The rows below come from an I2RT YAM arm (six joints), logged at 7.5 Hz.
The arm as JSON. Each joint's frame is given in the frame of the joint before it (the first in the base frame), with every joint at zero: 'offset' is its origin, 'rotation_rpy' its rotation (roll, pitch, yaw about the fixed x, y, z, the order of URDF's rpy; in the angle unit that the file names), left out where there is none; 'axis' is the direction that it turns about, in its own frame. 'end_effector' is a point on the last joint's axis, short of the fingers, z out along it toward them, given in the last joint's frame.
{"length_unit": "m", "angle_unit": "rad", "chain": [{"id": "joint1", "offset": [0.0, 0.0, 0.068], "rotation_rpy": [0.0, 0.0, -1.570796], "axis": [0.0, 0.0, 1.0]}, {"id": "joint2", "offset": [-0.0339, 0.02, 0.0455], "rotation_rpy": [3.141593, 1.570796, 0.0], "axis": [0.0, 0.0, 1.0]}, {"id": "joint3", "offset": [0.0, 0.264, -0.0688], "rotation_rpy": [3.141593, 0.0, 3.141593], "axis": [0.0, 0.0, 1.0]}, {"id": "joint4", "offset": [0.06, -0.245, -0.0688], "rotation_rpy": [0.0, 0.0, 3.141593], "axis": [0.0, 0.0, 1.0]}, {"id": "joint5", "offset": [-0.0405, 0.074, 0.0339], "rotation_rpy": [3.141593, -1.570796, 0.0], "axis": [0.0, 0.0, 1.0]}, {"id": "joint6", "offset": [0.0, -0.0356, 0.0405], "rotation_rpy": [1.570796, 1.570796, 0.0], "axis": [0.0, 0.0, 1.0]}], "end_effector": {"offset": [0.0, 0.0, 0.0], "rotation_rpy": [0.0, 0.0, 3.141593]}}
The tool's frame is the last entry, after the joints.
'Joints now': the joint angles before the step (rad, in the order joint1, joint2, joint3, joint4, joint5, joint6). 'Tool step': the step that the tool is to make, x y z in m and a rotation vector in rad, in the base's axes. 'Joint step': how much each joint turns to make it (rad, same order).
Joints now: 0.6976, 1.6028, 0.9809, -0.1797, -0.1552, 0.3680
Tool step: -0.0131, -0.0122, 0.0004, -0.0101, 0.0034, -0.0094
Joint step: -0.0019, -0.0670, -0.0621, -0.0137, 0.0092, 0.0016
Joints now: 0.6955, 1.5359, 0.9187, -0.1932, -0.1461, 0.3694
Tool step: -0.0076, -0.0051, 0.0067, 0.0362, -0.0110, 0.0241
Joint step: -0.0006, -0.0505, -0.0293, 0.0099, -0.0321, -0.0031
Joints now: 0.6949, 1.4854, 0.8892, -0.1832, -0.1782, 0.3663
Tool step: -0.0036, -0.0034, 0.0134, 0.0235, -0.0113, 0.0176
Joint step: -0.0036, -0.0415, 0.0117, -0.0308, -0.0228, -0.0070
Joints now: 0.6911, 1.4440, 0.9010, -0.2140, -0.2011, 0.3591
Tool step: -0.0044, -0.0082, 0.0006, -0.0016, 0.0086, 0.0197
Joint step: -0.0151, -0.0323, -0.0214, -0.0232, -0.0280, -0.0215
